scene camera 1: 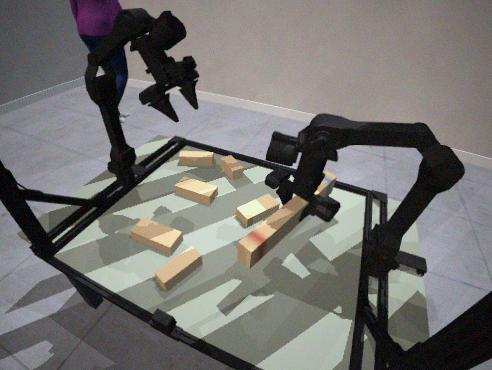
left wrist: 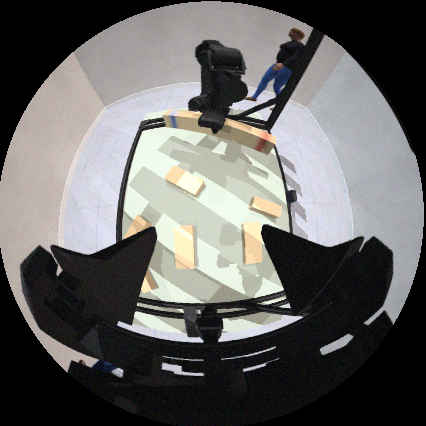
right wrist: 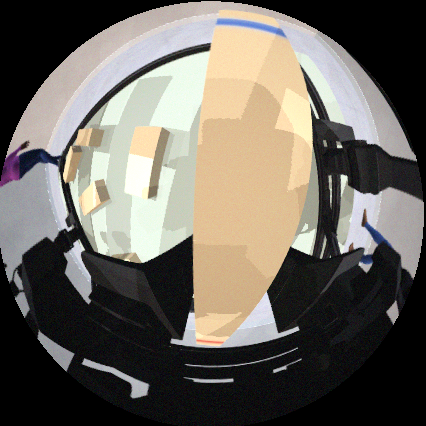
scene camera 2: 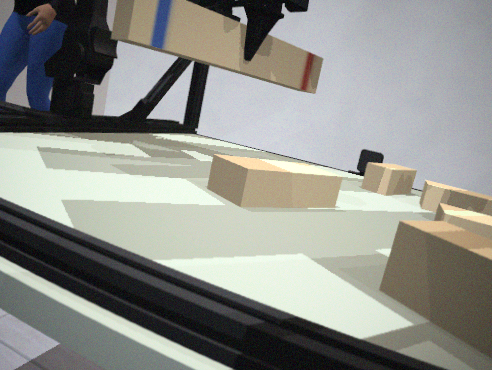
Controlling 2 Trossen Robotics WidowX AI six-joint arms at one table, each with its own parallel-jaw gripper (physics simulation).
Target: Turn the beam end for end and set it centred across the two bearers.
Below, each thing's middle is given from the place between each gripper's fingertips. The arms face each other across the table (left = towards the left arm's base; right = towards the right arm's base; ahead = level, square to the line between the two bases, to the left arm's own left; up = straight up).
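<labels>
There's a wooden beam [scene camera 2: 215,40] here, and from my left hand it's 40 mm behind, 330 mm to the right and 180 mm below.
As for my right hand, the wooden beam is 2 cm above it.
</labels>
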